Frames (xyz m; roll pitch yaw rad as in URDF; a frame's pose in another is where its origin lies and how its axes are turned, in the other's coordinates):
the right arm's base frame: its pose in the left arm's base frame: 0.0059 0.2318 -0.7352 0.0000 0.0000 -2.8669
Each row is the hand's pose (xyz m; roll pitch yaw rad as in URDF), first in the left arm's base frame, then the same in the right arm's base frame.
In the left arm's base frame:
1: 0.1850 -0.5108 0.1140 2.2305 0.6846 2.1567
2: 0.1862 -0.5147 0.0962 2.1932 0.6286 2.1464
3: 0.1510 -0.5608 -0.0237 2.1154 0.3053 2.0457
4: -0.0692 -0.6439 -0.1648 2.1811 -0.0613 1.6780
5: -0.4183 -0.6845 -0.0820 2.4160 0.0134 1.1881
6: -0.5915 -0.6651 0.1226 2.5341 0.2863 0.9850
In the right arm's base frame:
1: 0.0290 0.7633 0.8492 2.2305 0.6846 -1.2596
2: 0.0289 0.7674 0.8314 2.1932 0.6286 -1.2699
3: 0.0753 0.8022 0.7115 2.1154 0.3053 -1.3706
4: 0.3098 0.8225 0.5704 2.1811 -0.0613 -1.7383
5: 0.6568 0.7669 0.6532 2.4160 0.0134 -2.2282
6: 0.8183 0.7012 0.8578 2.5341 0.2863 -2.4313

